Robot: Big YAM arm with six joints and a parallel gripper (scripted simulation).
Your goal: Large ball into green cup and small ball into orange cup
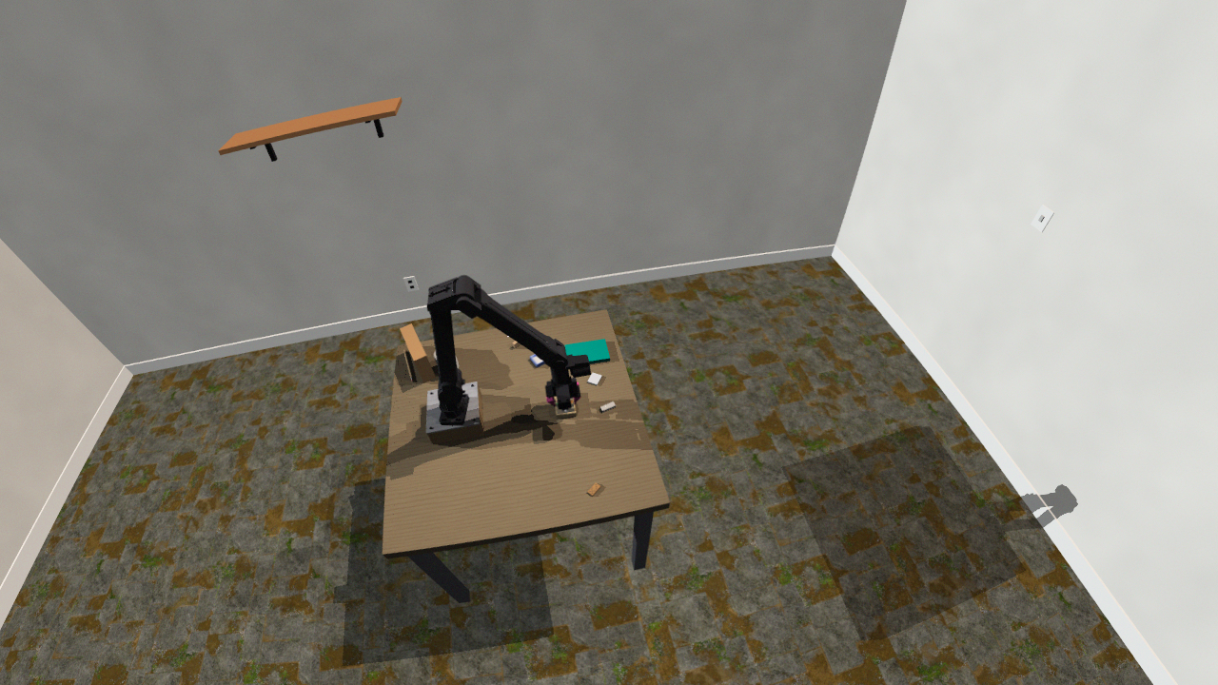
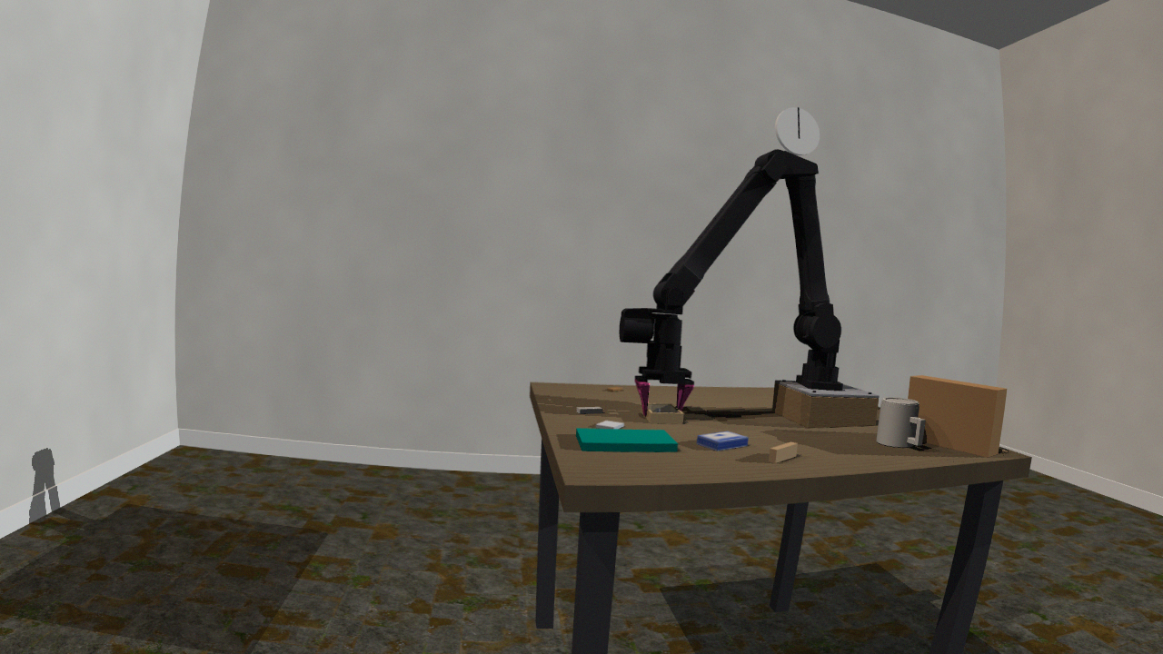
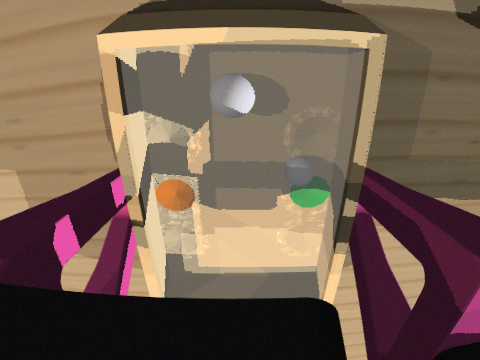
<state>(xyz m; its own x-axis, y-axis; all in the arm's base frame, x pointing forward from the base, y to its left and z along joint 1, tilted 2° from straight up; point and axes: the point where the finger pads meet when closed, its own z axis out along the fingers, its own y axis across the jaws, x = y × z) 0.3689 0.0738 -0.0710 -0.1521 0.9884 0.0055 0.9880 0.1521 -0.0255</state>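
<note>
Now: hand 10 mm above the wooden puzzle. Also, from my hand: white mug 470 mm behind, 190 mm to the left, 40 mm above; wooden block 190 mm behind, 310 mm to the left; teal flat block 80 mm ahead, 240 mm to the left, 10 mm below.
</note>
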